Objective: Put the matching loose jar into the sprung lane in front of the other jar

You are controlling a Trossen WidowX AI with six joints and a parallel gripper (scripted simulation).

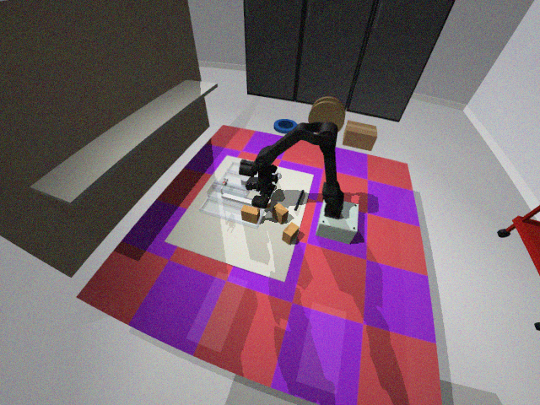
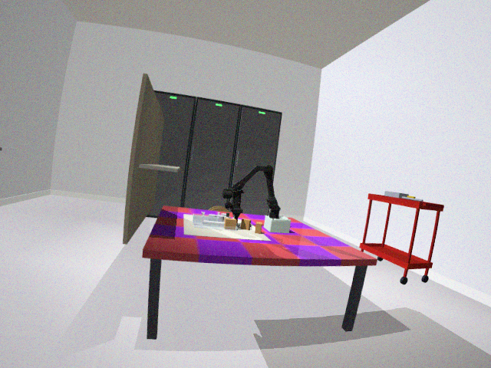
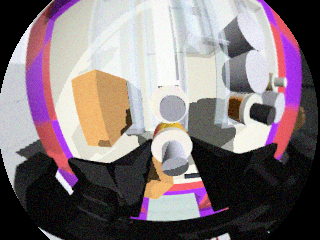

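The brown box is 80 mm to the left of my gripper tip, 40 mm ahead of it and 10 mm below it. The rest, counted from my gripper tip: clear pusher rack (180 mm ahead, 30 mm below, 20 mm to the right).
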